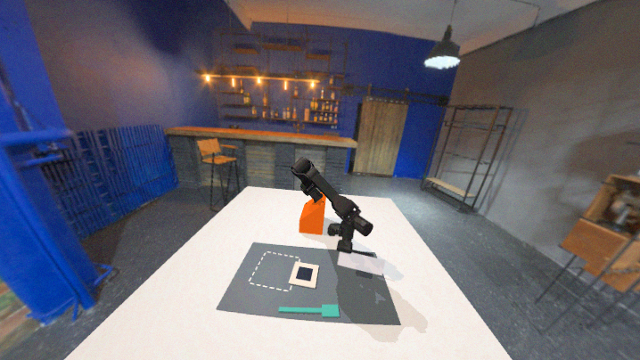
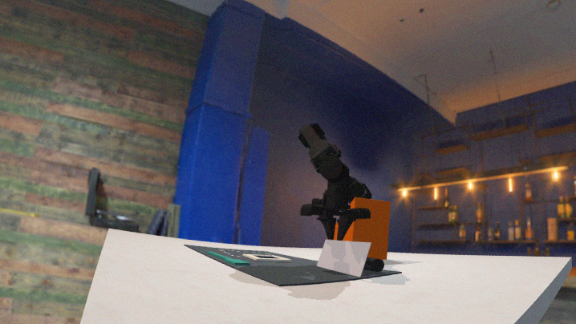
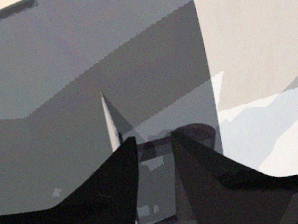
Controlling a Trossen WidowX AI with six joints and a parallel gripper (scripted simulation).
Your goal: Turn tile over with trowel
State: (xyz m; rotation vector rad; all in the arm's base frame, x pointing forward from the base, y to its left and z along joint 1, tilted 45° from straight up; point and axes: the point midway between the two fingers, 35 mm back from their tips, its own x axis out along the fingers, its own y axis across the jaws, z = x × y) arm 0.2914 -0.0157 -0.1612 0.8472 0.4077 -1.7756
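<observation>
The trowel lies 60 mm to the left of my gripper tip, 30 mm below it and 20 mm ahead of it. Round my gripper tip: dark grey mat 150 mm to the right, 90 mm ahead, 80 mm below; then tile 180 mm to the right, 80 mm ahead, 60 mm below; then teal spatula-shaped tool 230 mm ahead, 150 mm to the right, 60 mm below.
</observation>
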